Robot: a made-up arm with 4 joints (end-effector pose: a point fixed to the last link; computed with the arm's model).
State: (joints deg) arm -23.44 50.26 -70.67 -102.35
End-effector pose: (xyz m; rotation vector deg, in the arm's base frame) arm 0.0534 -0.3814 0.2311 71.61 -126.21 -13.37
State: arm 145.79 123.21 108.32 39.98
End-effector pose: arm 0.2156 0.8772 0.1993 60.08 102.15 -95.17
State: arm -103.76 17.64 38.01 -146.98
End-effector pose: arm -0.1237 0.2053 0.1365 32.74 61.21 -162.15
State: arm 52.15 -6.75 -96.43 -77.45
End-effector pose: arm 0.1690 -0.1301 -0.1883 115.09 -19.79 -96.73
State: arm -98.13 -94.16 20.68 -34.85
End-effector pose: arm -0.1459 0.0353 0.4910 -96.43 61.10 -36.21
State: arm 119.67 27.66 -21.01 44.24
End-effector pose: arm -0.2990 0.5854 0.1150 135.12 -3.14 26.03
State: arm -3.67 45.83 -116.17 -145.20
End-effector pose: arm 0.0653 -0.6273 -0.1369 -97.05 96.37 111.07
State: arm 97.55 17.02 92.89 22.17
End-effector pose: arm -0.3439 0.2242 -0.6417 7.85 23.54 -15.86
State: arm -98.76 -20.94 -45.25 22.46
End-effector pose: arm -0.3838 -0.1272 0.1337 -48.34 27.28 -30.86
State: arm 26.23 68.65 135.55 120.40
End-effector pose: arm -0.1147 0.1142 -0.6843 22.40 55.88 -130.03
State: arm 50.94 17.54 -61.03 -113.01
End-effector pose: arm 0.0803 -0.3391 -0.2944 75.07 -88.29 -109.50
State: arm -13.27 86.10 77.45 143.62
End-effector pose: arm -0.0909 -0.2043 -0.5513 23.17 39.07 -77.20
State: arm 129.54 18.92 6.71 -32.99
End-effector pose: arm 0.0986 0.5120 -0.0198 112.27 -27.49 -55.93
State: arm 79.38 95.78 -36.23 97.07
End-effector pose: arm 0.0764 0.6976 -0.4340 72.55 -23.64 30.58
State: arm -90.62 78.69 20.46 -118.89
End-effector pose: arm -0.1630 -0.0155 0.3136 1.64 101.28 -116.10
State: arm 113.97 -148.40 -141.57 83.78
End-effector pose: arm 0.7099 -0.0224 -0.2709 -39.28 -73.21 3.40
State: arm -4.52 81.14 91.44 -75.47
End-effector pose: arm 0.0178 -0.4144 0.0752 -121.03 -115.06 -1.42
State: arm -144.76 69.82 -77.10 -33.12
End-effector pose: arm 0.0652 -0.0710 0.1861 -36.25 0.23 81.64
